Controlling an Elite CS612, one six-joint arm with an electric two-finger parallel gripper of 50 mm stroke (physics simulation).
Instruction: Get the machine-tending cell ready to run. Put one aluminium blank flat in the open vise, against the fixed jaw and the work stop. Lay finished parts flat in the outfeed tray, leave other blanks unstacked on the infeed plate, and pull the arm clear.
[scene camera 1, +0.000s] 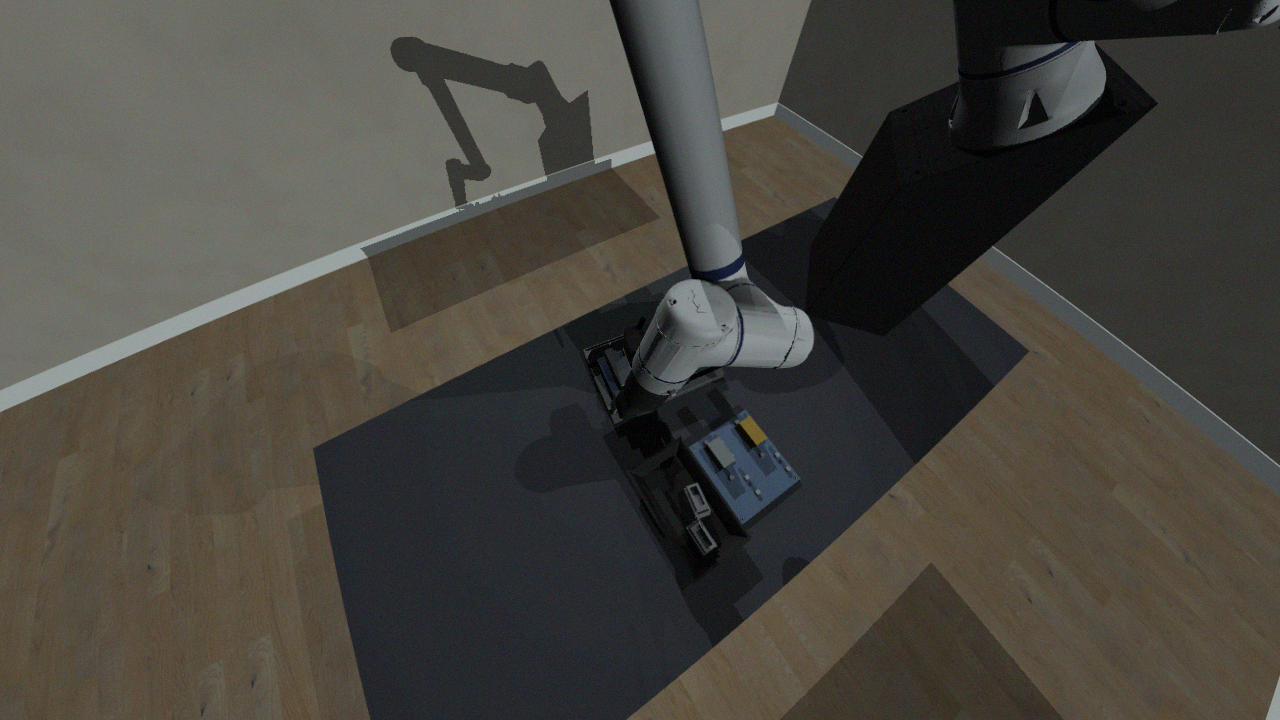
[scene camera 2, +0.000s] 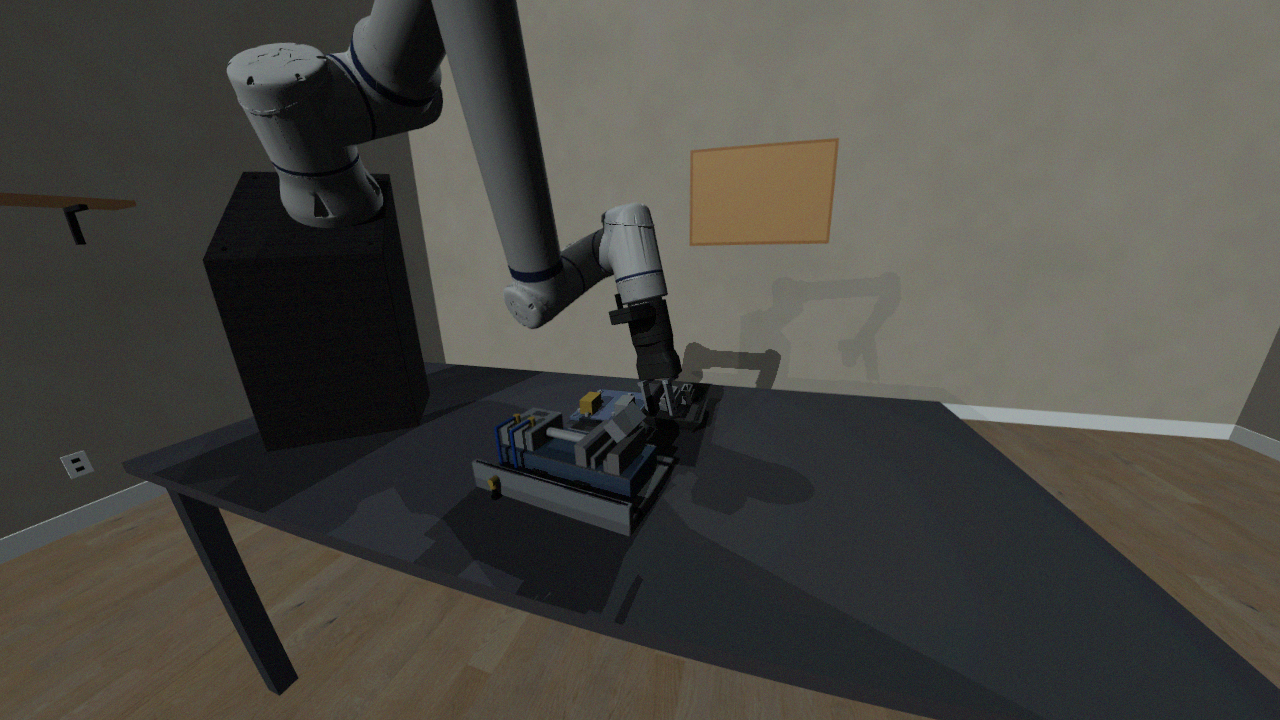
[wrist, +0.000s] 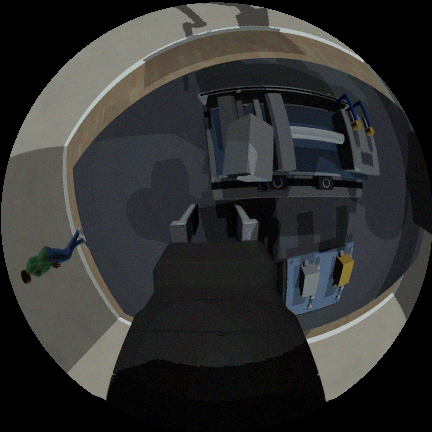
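Seen in the pictures: gripper, between the fingertips: (scene camera 1: 623, 406) (scene camera 2: 662, 414) (wrist: 214, 212); arm's base, origin of its link: (scene camera 1: 1018, 112) (scene camera 2: 336, 202).
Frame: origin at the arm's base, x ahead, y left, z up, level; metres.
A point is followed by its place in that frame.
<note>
The blue vise (scene camera 1: 608, 370) @(x 0.741, y -0.157, z -0.460 m) (scene camera 2: 572, 467) @(x 0.648, y -0.183, z -0.463 m) (wrist: 312, 161) @(x 0.627, y -0.087, z -0.460 m) has its jaws apart. An aluminium blank (scene camera 2: 623, 422) @(x 0.719, y -0.128, z -0.401 m) (wrist: 250, 150) @(x 0.714, y -0.101, z -0.386 m) rests tilted, not flat, at the jaw end. Another silver blank (scene camera 1: 718, 452) @(x 0.638, y 0.130, z -0.476 m) (wrist: 310, 281) @(x 0.633, y 0.122, z -0.476 m) lies on the blue infeed plate (scene camera 1: 762, 497) @(x 0.607, y 0.255, z -0.512 m) (wrist: 322, 301) @(x 0.569, y 0.246, z -0.512 m). Two finished parts (scene camera 1: 696, 499) @(x 0.735, y 0.179, z -0.478 m), with pockets, lie side by side in the dark outfeed tray (scene camera 1: 658, 512) @(x 0.812, y 0.157, z -0.492 m). My gripper (scene camera 2: 657, 411) @(x 0.766, y -0.050, z -0.417 m) (wrist: 214, 212) @(x 0.766, y -0.050, z -0.417 m) is open and empty. It is low beside the vise, on the outfeed tray's side. Its fingers are hidden in scene camera 1.
A yellow block (scene camera 1: 752, 430) @(x 0.543, y 0.133, z -0.476 m) (scene camera 2: 589, 402) @(x 0.552, y 0.104, z -0.479 m) (wrist: 344, 270) @(x 0.548, y 0.122, z -0.476 m) stands on the infeed plate among small pegs. Blue hoops (scene camera 2: 512, 442) @(x 0.543, y -0.186, z -0.431 m) (wrist: 350, 107) @(x 0.548, y -0.159, z -0.412 m) stand at the vise's far end from the tilted blank. A grey rail (scene camera 2: 554, 497) @(x 0.637, y -0.227, z -0.490 m) runs along the vise's side. The black robot pedestal (scene camera 1: 881, 232) @(x 0.148, y -0.020, z -0.216 m) (scene camera 2: 313, 340) @(x 0.040, y -0.142, z -0.289 m) stands on the table.
</note>
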